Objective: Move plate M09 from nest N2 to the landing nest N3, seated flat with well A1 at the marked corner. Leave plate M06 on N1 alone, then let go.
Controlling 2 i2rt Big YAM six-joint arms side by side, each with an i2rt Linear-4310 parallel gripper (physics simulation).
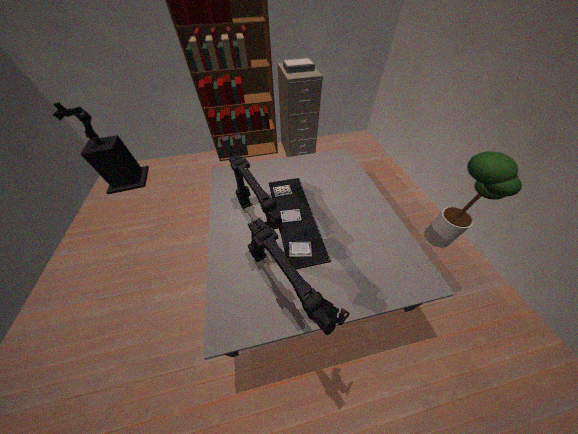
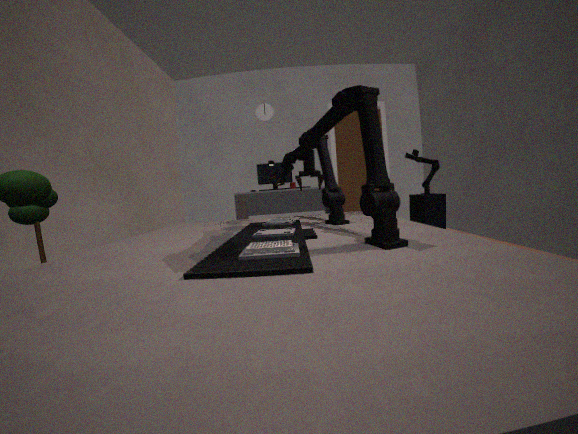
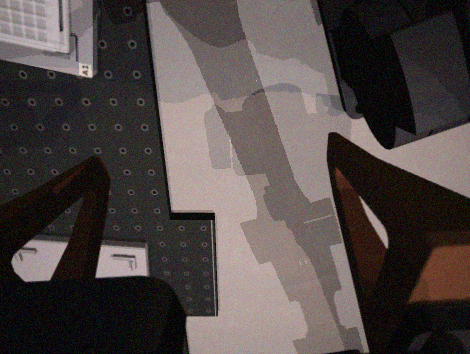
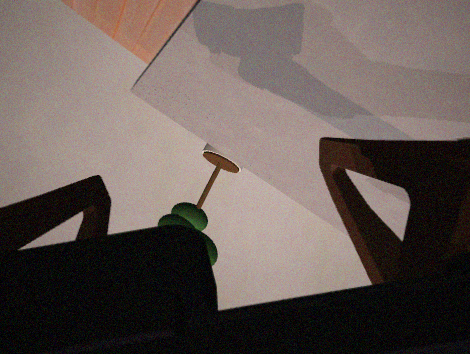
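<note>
A white well plate sits on the nest at one end of the black perforated board. Another plate sits on a nest at the other end; that nest has an A1 label. Their names cannot be read. The middle nest is bare, with corner brackets. My left gripper is open and empty, raised over the board's robot-side edge near the middle nest. My right gripper is open and empty near the table's edge, away from the board.
The black board lies on the grey table. The right arm's base stands beside it. A potted plant, a bookshelf and a filing cabinet stand beyond the table.
</note>
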